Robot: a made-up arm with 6 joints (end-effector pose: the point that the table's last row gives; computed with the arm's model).
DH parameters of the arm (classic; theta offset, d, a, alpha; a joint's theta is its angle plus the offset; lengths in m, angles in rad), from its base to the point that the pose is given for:
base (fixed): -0.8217 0 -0.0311 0
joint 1: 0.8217 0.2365 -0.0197 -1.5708
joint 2: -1.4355 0 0.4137 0
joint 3: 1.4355 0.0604 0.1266 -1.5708
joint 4: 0 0.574 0.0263 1.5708
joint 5: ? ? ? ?
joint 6: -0.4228 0 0.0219 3.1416
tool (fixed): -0.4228 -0.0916 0 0
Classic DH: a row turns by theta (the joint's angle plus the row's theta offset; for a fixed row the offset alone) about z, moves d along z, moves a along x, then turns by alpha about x.
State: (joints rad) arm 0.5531 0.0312 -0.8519 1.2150 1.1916 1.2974
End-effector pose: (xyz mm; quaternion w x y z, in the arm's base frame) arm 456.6 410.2 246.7 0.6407 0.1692 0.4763 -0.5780
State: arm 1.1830 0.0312 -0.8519 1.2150 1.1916 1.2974
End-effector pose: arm 136.7 617.3 246.7 0.7882 0.0133 0.5052 -0.3511
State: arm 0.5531 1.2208 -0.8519 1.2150 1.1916 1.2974
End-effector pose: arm 128.1 207.4 -344.3 0.3534 -0.3240 0.5298 -0.6996
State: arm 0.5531 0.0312 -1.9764 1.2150 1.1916 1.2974
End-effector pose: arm 490.5 431.2 979.0 0.7107 0.5847 0.2742 -0.2789
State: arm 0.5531 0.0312 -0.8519 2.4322 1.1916 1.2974
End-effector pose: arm 468.9 442.4 276.0 0.1355 0.4255 0.6713 -0.5916
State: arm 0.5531 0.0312 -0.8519 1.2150 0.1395 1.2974
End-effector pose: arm 537.4 326.0 281.8 0.5368 0.3777 0.0456 -0.7530
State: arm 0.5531 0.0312 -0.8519 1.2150 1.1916 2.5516
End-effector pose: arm 434.6 406.3 259.3 0.1796 -0.1425 0.4849 -0.8440
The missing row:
joint 5: 0 -0.0097 0.0655 -1.5708
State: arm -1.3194 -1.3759 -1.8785 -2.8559 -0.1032 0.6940
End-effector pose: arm -39.0 533.3 1021.1 0.0122 0.9853 -0.1698 -0.0104
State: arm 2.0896 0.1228 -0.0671 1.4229 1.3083 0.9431
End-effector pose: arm -179.0 103.3 -47.4 0.7809 -0.4559 0.4081 -0.1255
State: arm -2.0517 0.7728 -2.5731 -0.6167 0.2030 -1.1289
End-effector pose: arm -349.6 -849.3 819.0 0.6681 -0.6775 0.2689 -0.1495
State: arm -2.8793 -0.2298 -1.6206 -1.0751 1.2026 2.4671
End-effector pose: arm -537.2 -128.3 958.6 0.7164 0.5567 0.1629 0.3878
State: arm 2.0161 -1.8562 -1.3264 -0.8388 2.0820 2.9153
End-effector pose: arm 224.3 -463.1 741.5 0.5466 0.4537 0.2484 -0.6585
